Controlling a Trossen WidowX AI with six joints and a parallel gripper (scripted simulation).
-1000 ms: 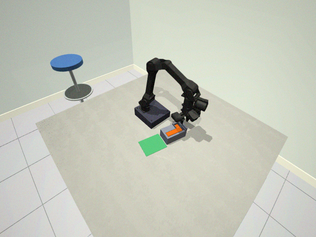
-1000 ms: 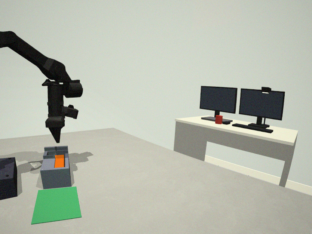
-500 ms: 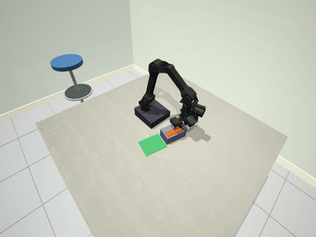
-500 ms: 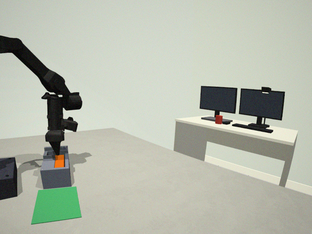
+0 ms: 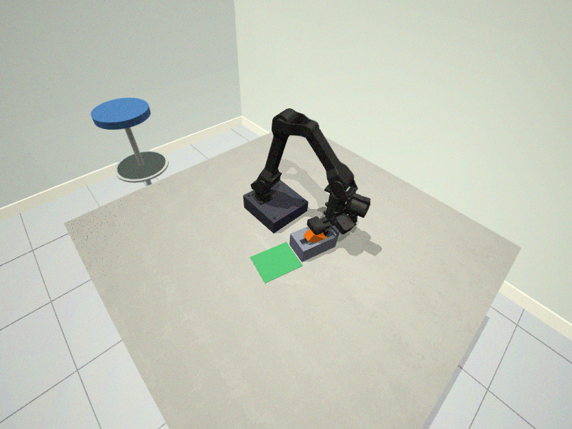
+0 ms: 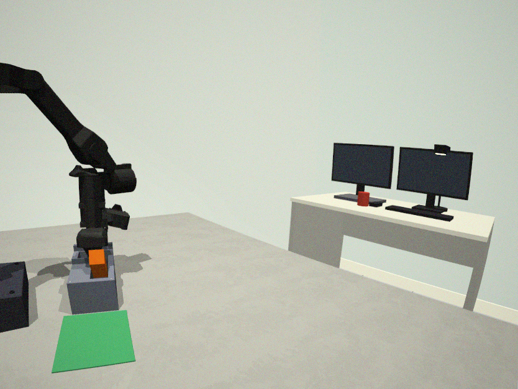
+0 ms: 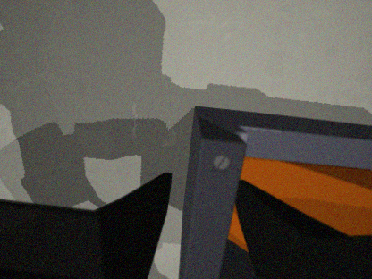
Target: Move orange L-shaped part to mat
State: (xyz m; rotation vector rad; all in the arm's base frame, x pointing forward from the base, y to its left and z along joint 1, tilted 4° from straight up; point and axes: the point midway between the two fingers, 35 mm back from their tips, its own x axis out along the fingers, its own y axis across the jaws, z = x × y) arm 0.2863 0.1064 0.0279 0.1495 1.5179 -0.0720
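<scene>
The orange l-shaped part is 2 cm behind my gripper tip, 5 cm to the right of it and 1 cm above it. The rest, counted from my gripper tip: green mat: 4 cm behind, 22 cm to the right, 6 cm below.
</scene>
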